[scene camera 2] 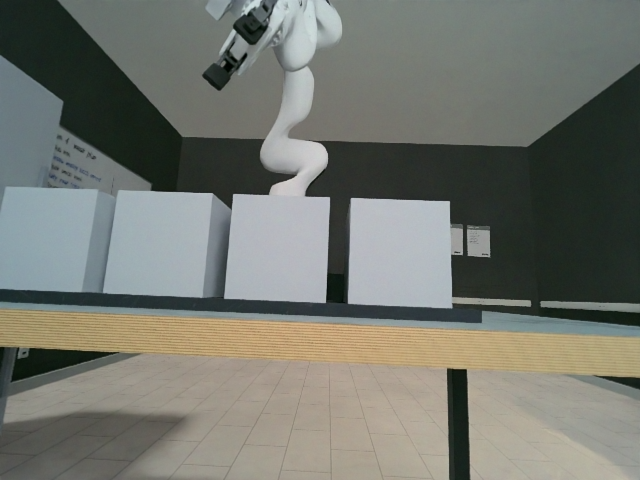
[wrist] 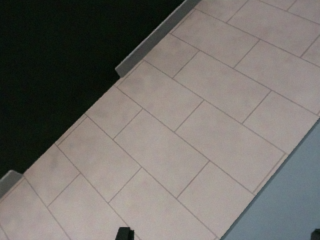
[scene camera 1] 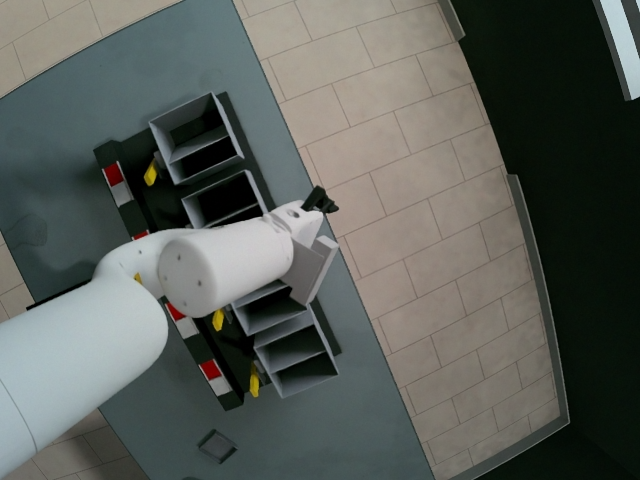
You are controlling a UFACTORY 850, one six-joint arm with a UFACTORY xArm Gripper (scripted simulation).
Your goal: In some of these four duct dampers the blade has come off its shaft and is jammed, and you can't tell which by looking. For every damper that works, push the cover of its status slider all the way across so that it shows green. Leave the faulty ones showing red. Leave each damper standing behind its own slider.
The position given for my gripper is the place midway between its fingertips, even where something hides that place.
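A damper [scene camera 2: 397, 252] is here in the scene, and I can see a damper [scene camera 2: 62, 236] as well as a damper [scene camera 2: 163, 243]. My own gripper [scene camera 2: 226, 60] is visible too.
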